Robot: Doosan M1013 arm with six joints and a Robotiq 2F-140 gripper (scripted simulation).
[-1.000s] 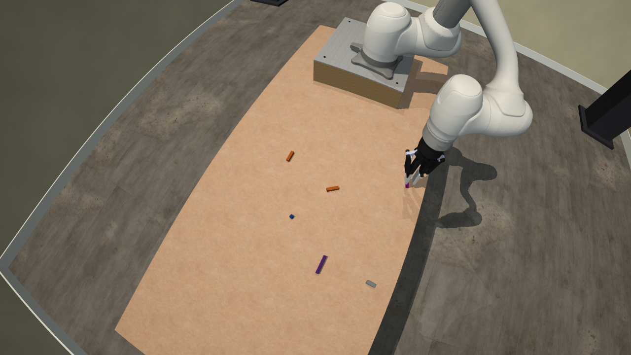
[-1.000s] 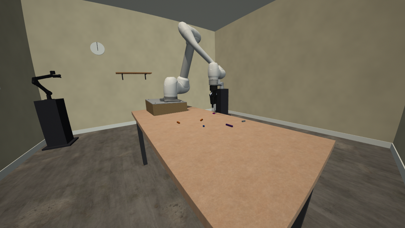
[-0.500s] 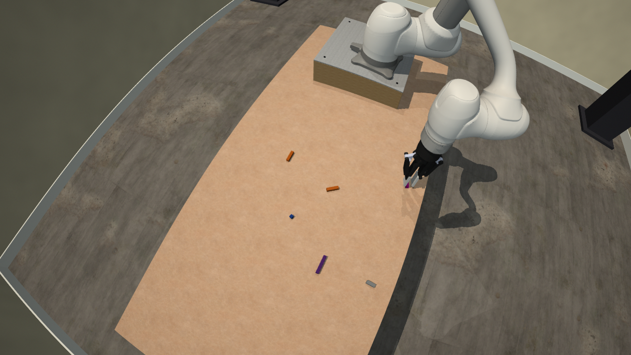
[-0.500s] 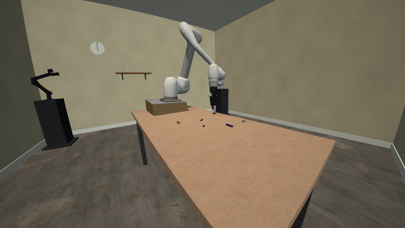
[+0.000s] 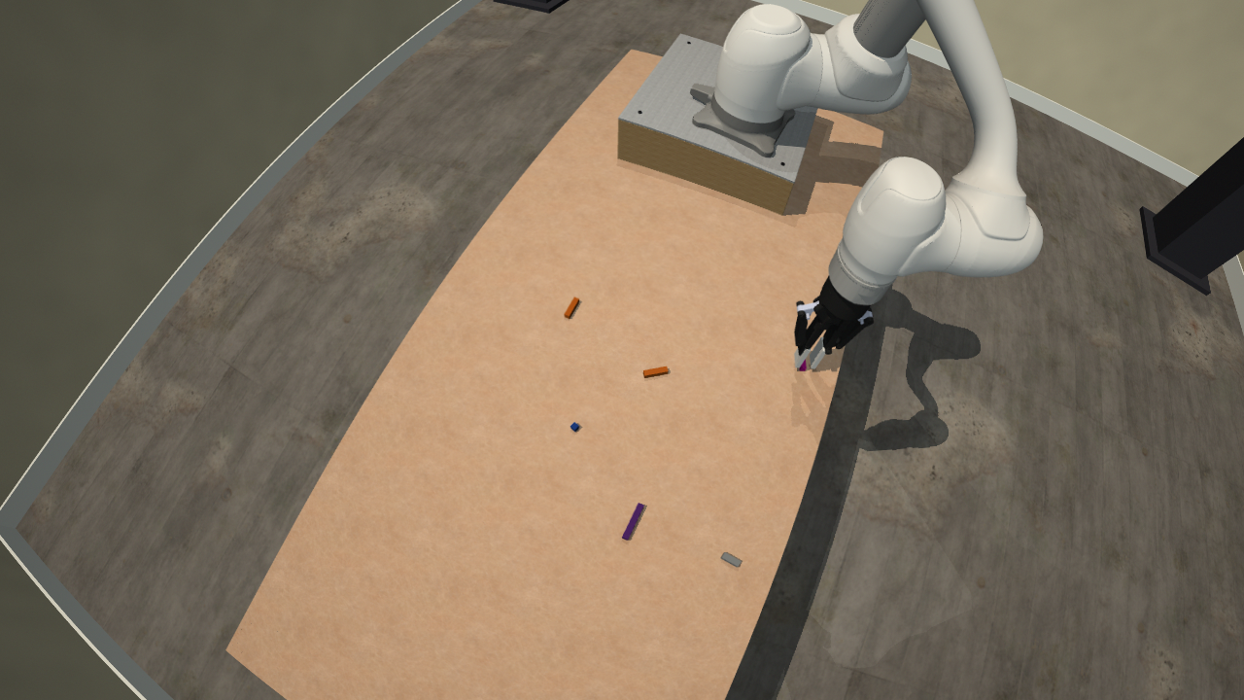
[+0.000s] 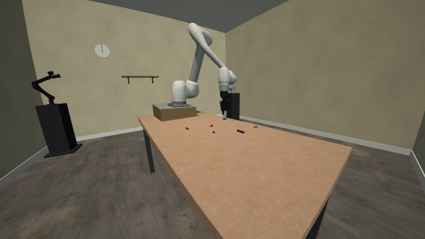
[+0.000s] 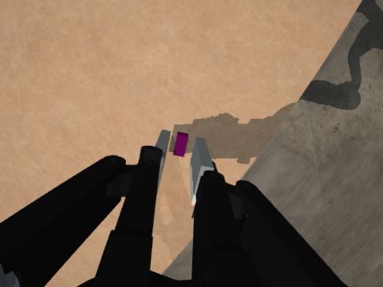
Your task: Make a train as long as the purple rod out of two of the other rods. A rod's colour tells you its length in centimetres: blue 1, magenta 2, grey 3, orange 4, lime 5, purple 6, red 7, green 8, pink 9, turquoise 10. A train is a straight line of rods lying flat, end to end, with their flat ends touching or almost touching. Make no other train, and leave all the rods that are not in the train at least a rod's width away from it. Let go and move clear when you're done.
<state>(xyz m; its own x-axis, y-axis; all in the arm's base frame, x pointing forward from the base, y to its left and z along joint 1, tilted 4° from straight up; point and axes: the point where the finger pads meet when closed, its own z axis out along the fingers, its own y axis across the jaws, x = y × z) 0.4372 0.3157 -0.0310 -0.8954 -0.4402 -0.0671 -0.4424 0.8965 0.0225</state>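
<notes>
My gripper is now 50 mm above the magenta rod. From my hand the other things lie so: purple rod (380 mm ahead, 130 mm to the right, 50 mm below); then grey rod (360 mm ahead, 50 mm below, 30 mm to the left); then orange rod (220 mm to the right, 140 mm ahead, 50 mm below).
</notes>
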